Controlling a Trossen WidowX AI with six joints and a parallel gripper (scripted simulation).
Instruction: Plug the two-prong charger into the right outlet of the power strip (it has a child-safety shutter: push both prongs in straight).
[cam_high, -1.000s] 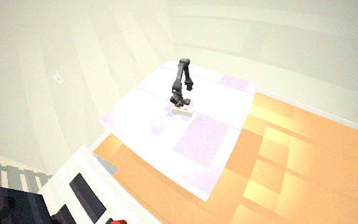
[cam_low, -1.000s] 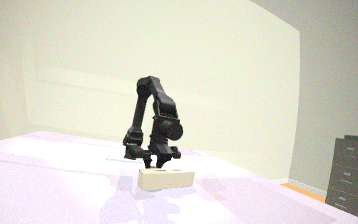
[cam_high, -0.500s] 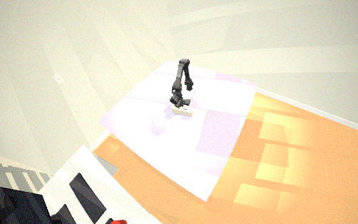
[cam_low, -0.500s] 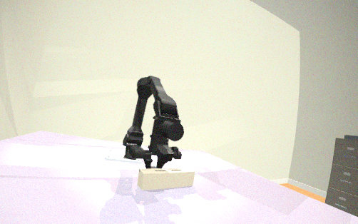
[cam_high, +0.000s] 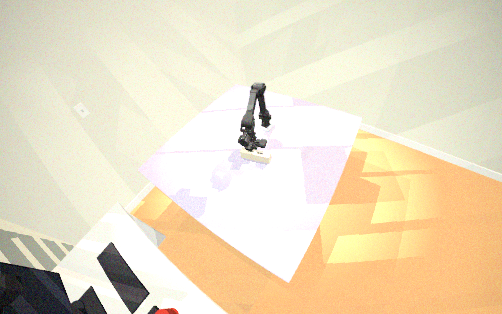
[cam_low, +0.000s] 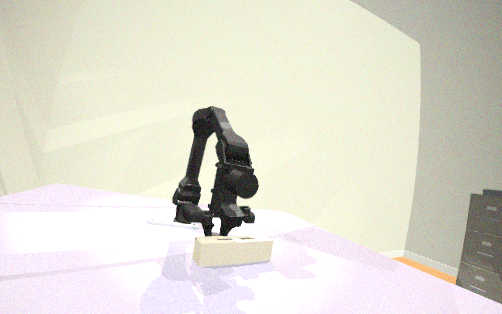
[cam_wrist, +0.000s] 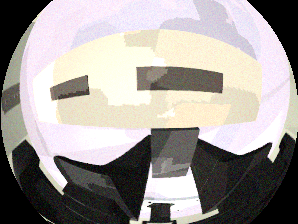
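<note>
Right now my gripper tip is 20 mm short of the two-prong charger, 10 mm to the right of it and 10 mm below it.
</note>
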